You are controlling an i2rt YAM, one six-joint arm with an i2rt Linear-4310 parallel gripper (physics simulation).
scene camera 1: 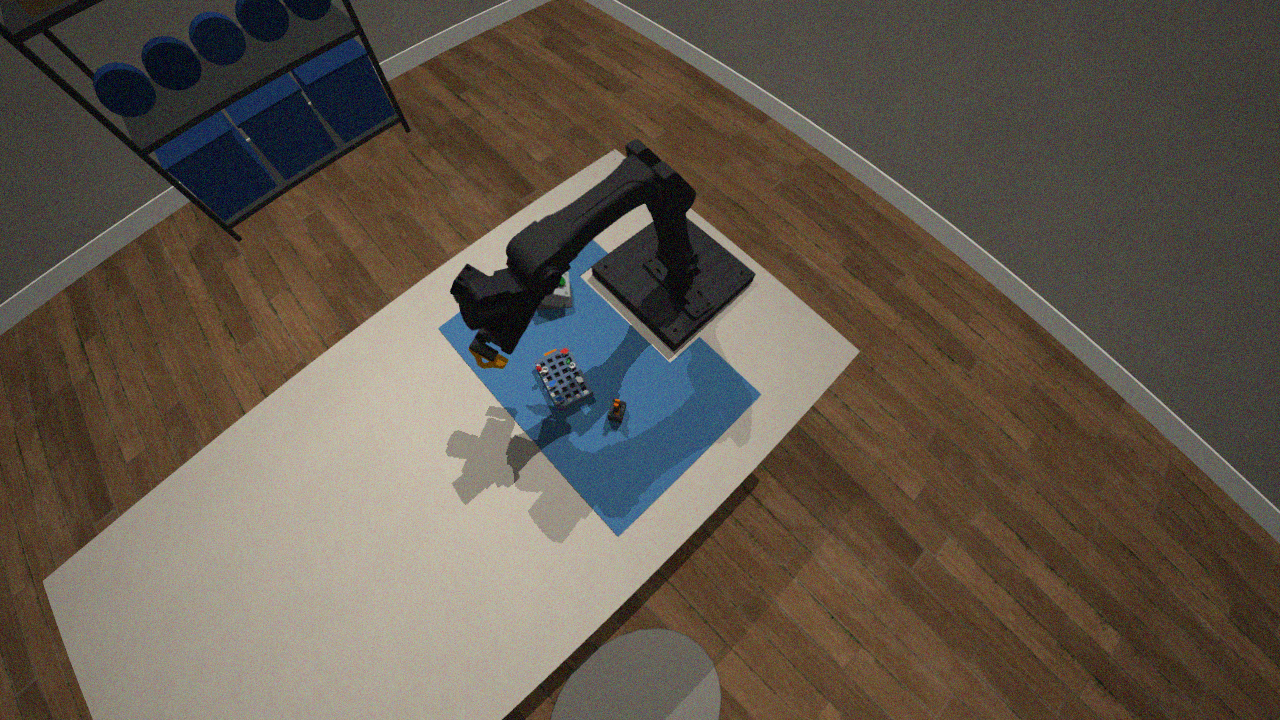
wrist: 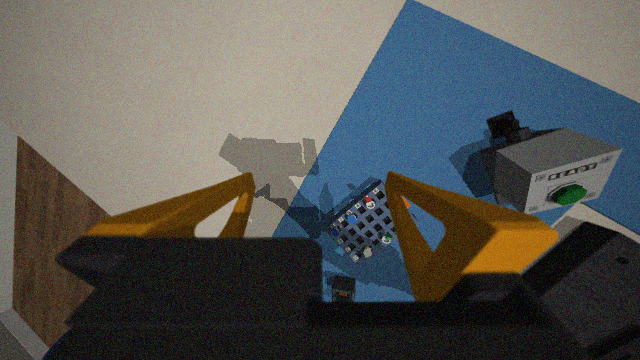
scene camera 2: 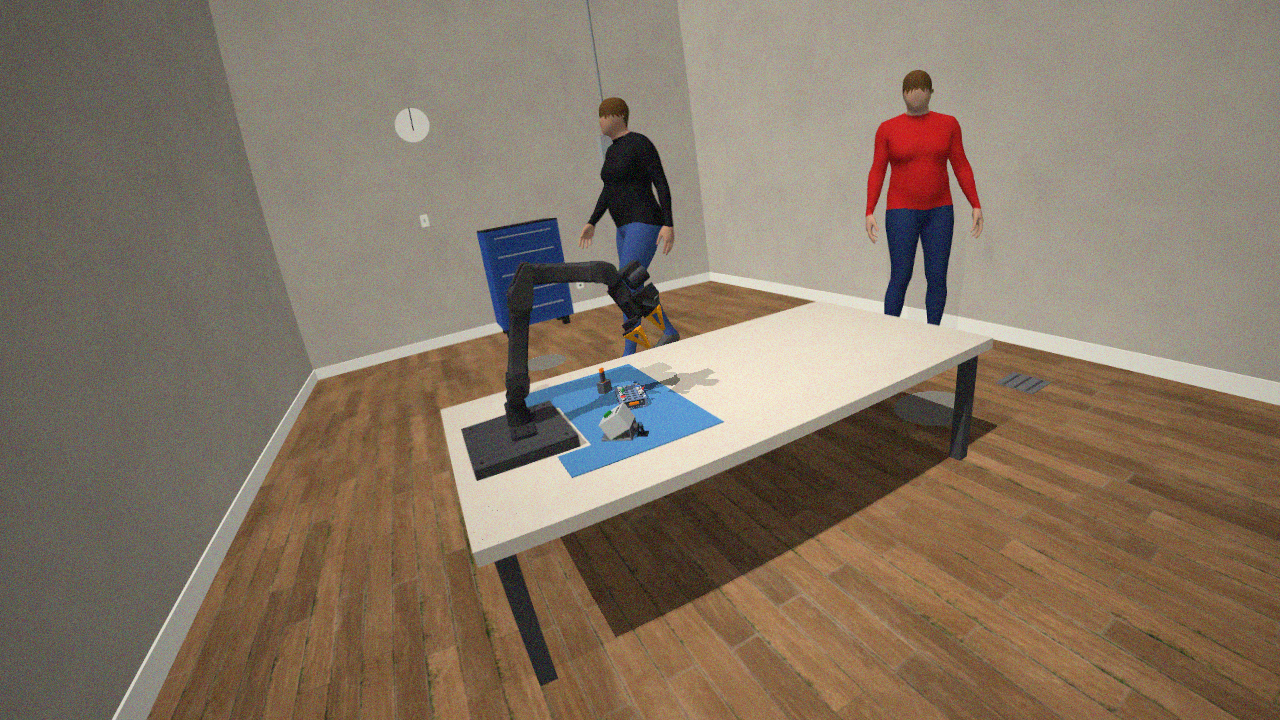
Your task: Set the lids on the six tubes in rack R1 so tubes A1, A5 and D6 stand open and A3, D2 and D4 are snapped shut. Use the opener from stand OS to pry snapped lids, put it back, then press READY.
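Seen in the pictures: gripper, fingertip midpoint: (scene camera 1: 492, 346) (wrist: 319, 179) (scene camera 2: 656, 338); arm's base, origin of the base link: (scene camera 1: 678, 284) (scene camera 2: 520, 424).
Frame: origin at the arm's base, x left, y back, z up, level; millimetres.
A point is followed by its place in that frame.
My gripper (scene camera 1: 490, 358) {x -34, y -450, z 171 mm} (scene camera 2: 655, 337) {x -34, y -450, z 171 mm} (wrist: 319, 179) {x -34, y -450, z 171 mm} is open, its orange fingers wide apart with nothing between them, high above the mat's edge near the rack. The rack R1 (scene camera 1: 563, 380) {x 38, y -362, z -3 mm} (scene camera 2: 631, 396) {x -4, y -351, z -4 mm} (wrist: 360, 225) {x 40, y -367, z -12 mm} is a dark grid holding small tubes with red, blue, green and white tops. The right finger hides part of it in the wrist view; lid states are too small to tell. The orange-tipped opener (scene camera 1: 617, 404) {x 168, y -309, z 52 mm} (scene camera 2: 601, 371) {x 156, y -305, z 43 mm} stands upright in the small dark stand OS (scene camera 1: 616, 416) {x 177, y -318, z 5 mm} (scene camera 2: 604, 387) {x 143, y -303, z -10 mm} (wrist: 343, 283) {x 152, y -317, z -14 mm}. The grey READY box (scene camera 1: 556, 299) {x -136, y -263, z 10 mm} (scene camera 2: 619, 423) {x -210, y -251, z 19 mm} (wrist: 515, 165) {x -154, y -294, z 30 mm} has a green button (scene camera 1: 561, 282) {x -153, y -234, z 35 mm} (wrist: 569, 195) {x -157, y -238, z 38 mm}.
A blue mat (scene camera 1: 644, 488) {x 331, y -360, z -34 mm} (scene camera 2: 684, 419) {x -194, y -445, z -33 mm} (wrist: 425, 75) {x -203, y -442, z -34 mm} lies under these things on the white table (scene camera 1: 268, 501) {x -138, y -1063, z -37 mm} (scene camera 2: 859, 358) {x -141, y -1140, z -36 mm} (wrist: 150, 90) {x 121, y -917, z -37 mm}. A small black object (scene camera 2: 640, 430) (wrist: 501, 124) is beside the READY box. The arm's black base (scene camera 1: 671, 282) {x 4, y -30, z 41 mm} (scene camera 2: 523, 438) {x -101, y 3, z 1 mm} adjoins the mat.
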